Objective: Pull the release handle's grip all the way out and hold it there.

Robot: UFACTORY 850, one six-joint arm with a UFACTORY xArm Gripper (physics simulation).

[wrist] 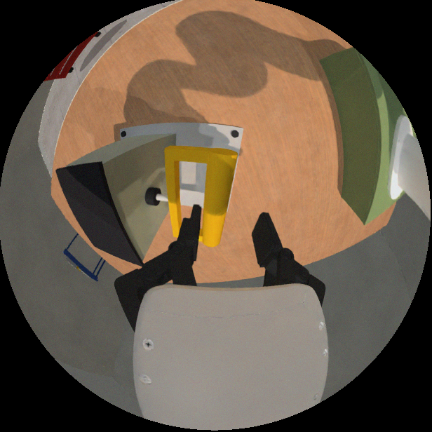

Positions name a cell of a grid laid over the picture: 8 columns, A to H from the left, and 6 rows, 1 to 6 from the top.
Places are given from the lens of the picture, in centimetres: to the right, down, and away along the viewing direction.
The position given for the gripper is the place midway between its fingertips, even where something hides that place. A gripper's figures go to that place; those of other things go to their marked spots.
gripper (E4): 1, 1, 12
grey base plate (D2): 0, -12, 19
